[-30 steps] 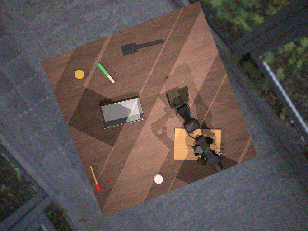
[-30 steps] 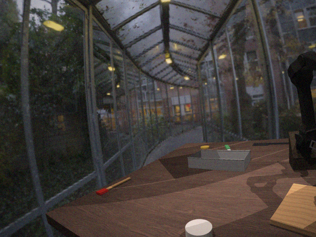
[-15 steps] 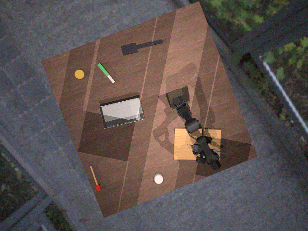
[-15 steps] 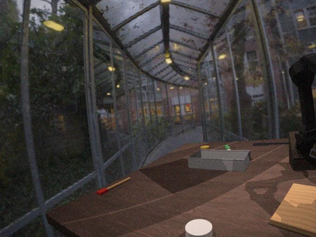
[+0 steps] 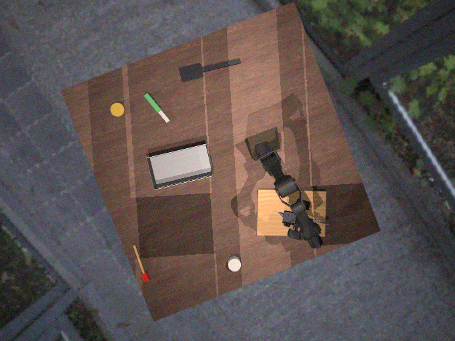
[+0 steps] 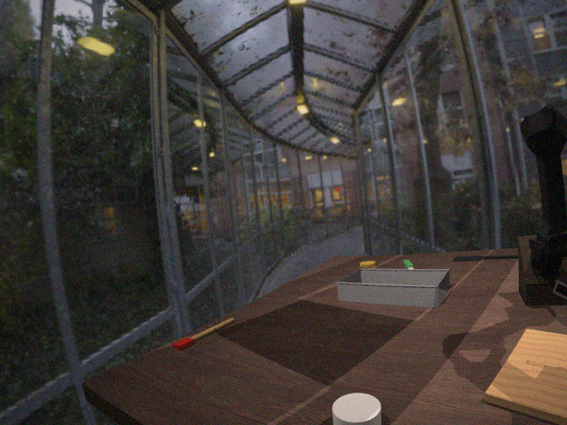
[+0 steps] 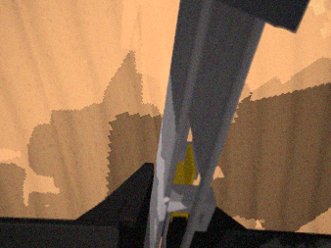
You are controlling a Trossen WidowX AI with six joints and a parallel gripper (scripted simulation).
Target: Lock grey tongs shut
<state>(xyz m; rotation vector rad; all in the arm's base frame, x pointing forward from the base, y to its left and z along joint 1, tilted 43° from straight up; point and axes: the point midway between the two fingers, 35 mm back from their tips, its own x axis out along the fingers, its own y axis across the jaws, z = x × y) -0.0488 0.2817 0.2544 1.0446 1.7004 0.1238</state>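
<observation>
The light wooden board is 4 cm below my gripper tip. Also, from my gripper tip: white cylinder (37 cm ahead, 15 cm to the left, 3 cm below); then grey roasting tin (46 cm ahead, 42 cm to the right, 2 cm below); then red-tipped wooden stick (83 cm ahead, 1 cm to the left, 4 cm below).
</observation>
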